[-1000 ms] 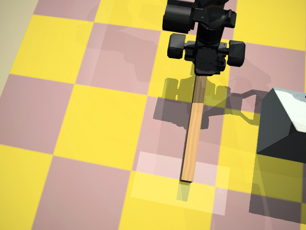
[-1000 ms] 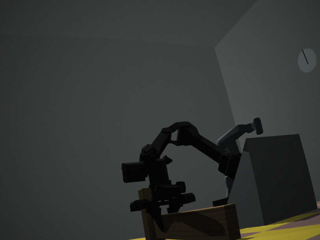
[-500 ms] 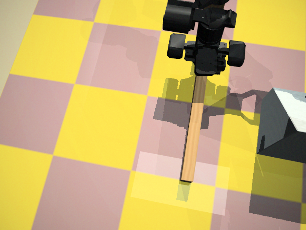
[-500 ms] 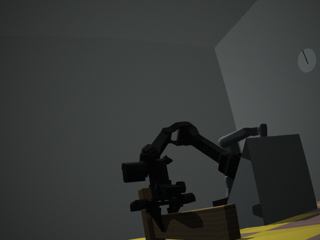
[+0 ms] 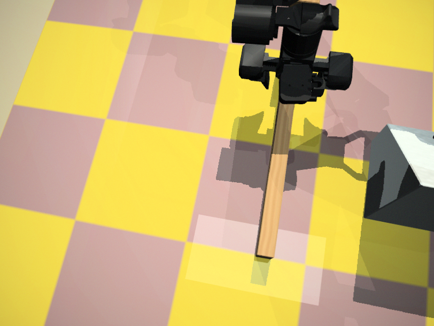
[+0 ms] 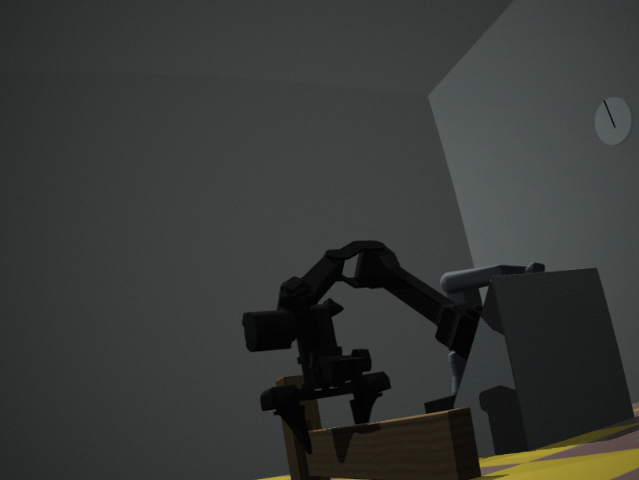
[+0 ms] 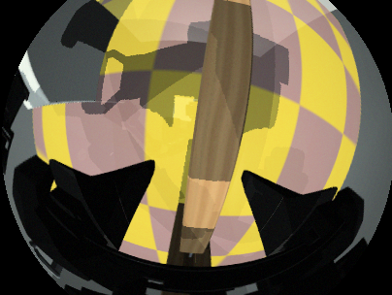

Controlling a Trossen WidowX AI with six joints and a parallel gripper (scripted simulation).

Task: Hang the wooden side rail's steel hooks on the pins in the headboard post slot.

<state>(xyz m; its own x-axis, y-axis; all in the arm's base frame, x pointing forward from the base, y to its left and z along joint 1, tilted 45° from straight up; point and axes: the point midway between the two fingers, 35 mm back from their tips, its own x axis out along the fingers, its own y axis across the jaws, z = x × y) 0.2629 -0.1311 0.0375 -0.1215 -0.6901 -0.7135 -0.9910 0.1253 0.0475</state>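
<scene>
Now: gripper tip 120 mm to the left of the dark wooden headboard post, 30 mm below it and 10 mm past it.
</scene>
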